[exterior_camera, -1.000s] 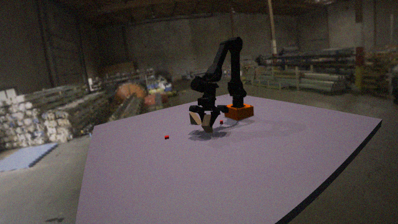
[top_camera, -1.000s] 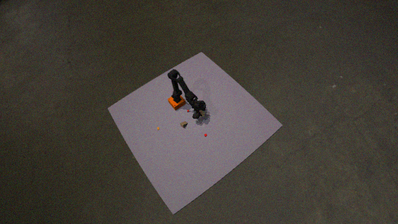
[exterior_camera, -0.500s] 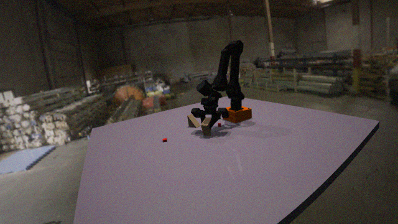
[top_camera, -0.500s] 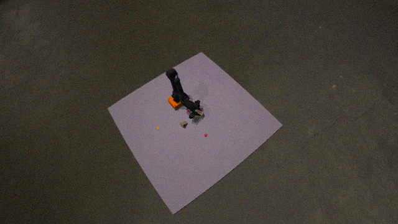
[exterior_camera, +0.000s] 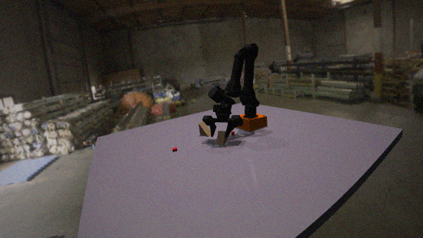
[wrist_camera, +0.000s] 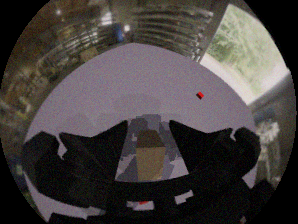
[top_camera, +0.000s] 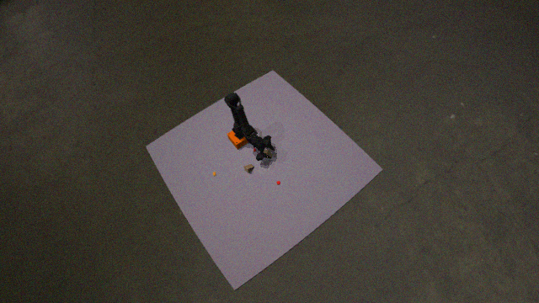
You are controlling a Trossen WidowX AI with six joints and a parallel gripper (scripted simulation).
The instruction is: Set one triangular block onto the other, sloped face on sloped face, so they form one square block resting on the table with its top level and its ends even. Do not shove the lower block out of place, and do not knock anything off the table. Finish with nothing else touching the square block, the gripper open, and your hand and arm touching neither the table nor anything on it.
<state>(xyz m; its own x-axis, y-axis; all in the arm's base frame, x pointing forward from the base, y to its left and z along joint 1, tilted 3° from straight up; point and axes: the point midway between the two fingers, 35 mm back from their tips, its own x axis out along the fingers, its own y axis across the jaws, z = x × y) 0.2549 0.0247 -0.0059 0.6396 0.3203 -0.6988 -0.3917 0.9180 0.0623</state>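
The tan triangular block is 4 cm behind my gripper tip, 2 cm to the right of it and 1 cm below it. From my gripper tip the other things lie so: small orange piece: 22 cm behind, 37 cm to the right, 4 cm below; then small red cube: 13 cm behind, 4 cm to the right, 3 cm below.
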